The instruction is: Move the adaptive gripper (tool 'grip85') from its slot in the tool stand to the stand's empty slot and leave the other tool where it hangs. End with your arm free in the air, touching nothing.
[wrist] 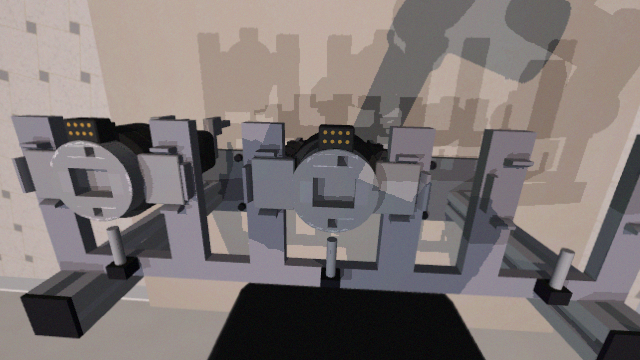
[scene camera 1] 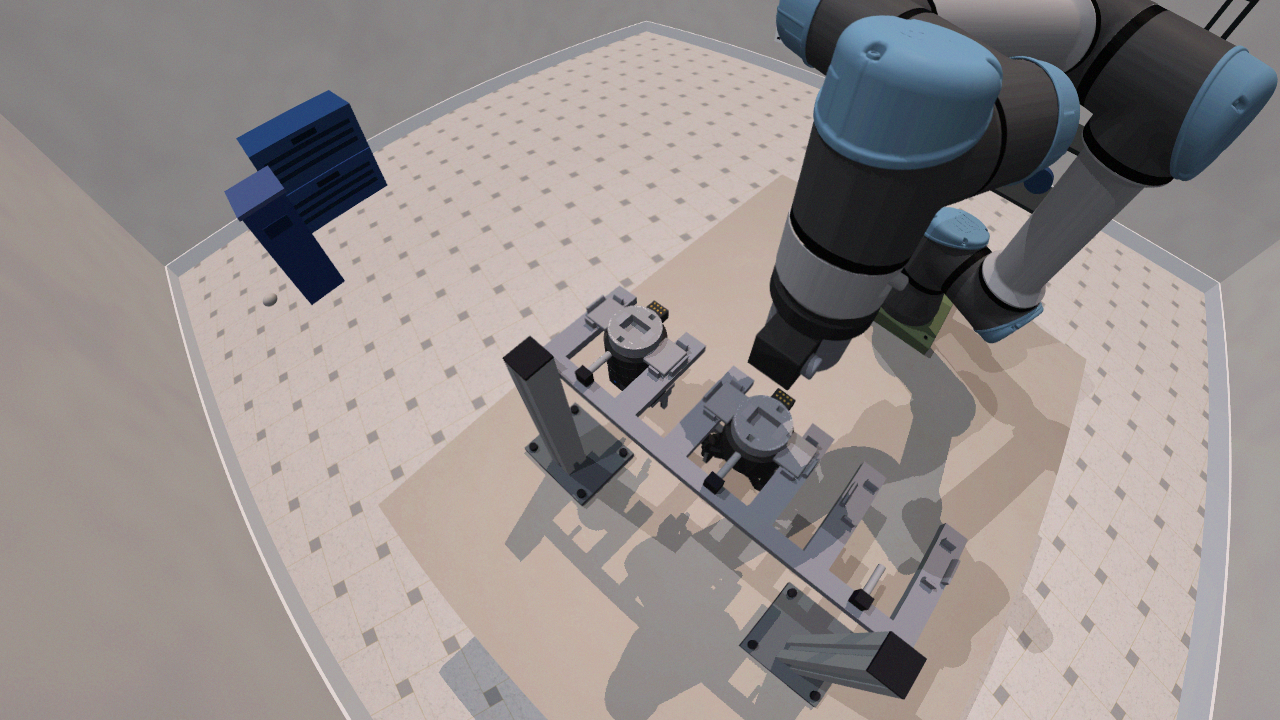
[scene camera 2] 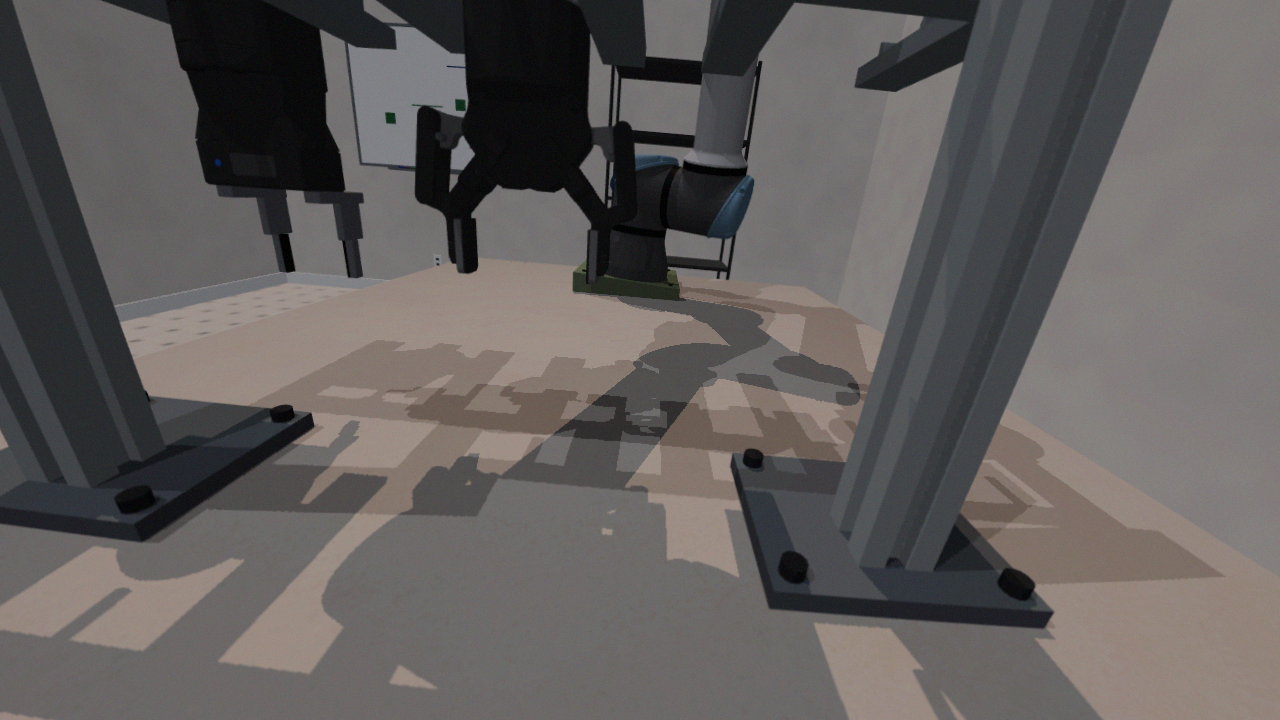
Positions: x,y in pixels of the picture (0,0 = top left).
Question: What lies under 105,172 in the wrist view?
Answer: A parallel gripper.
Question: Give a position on a parallel gripper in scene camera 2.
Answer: At 259,81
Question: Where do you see an adaptive gripper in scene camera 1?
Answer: At 760,428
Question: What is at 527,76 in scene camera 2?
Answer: An adaptive gripper.
